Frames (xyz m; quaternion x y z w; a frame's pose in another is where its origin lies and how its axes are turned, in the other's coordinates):
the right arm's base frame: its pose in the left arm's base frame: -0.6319 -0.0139 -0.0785 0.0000 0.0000 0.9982 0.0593
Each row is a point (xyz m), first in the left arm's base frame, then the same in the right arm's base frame.
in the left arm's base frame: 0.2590 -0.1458 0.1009
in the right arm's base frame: -0.9003 0.0255 0.1794
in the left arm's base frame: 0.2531 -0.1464 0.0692
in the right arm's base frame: -0.8945 0.0268 0.1477
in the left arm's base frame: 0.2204 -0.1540 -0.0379
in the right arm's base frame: -0.8629 0.0382 0.0406
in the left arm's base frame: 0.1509 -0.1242 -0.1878
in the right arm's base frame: -0.7904 0.0168 -0.1093
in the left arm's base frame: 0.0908 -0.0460 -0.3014
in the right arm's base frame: -0.7214 -0.0537 -0.2229
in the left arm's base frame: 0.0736 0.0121 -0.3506
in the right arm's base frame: -0.6975 -0.1093 -0.2721
